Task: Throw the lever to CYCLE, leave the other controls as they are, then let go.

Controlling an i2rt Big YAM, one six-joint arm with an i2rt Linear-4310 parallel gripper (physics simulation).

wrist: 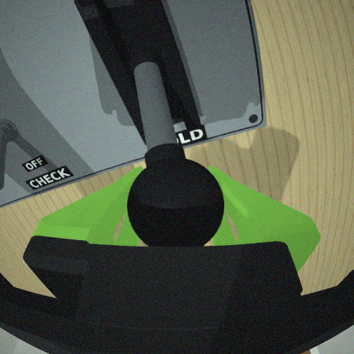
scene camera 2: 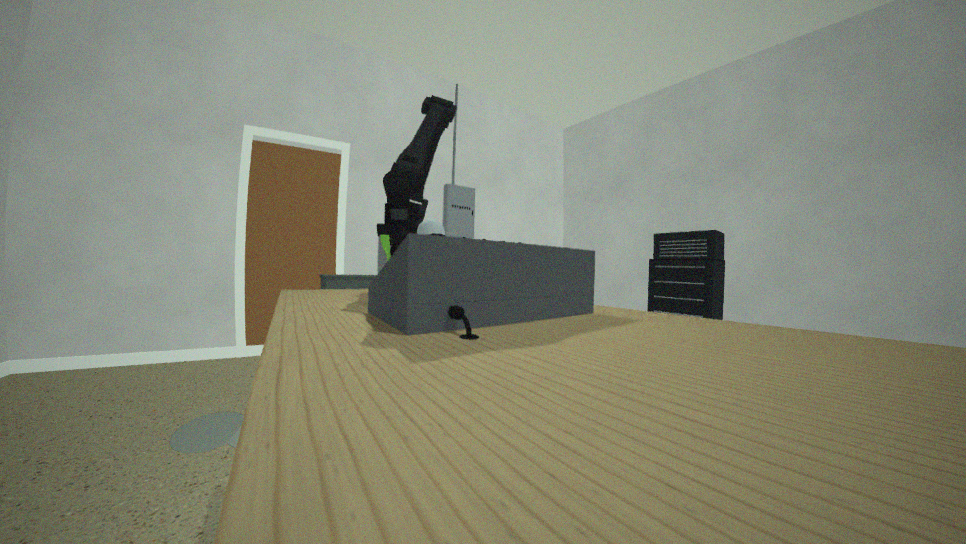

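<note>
The lever has a grey shaft and a round black knob (wrist: 175, 200) in the wrist view. The shaft (wrist: 154, 107) rises from a black slotted housing on the grey panel (wrist: 225, 75) and leans toward the panel's near edge, beside a partly covered label ending in "LD" (wrist: 192, 135). My gripper (wrist: 175, 175) is shut on the knob, one green finger on each side. In the scene view, a green finger of my gripper (scene camera 2: 385, 245) shows at the left end of the grey console (scene camera 2: 500, 283), which hides the lever. The label CYCLE does not show in either view.
A small switch (wrist: 7, 130) stands left of the lever, near labels OFF (wrist: 34, 163) and CHECK (wrist: 49, 177). A small black stalked object (scene camera 2: 456, 312) stands before the console. A pale dome (scene camera 2: 430, 228) shows above it. The console sits on the wooden table (scene camera 2: 540, 432).
</note>
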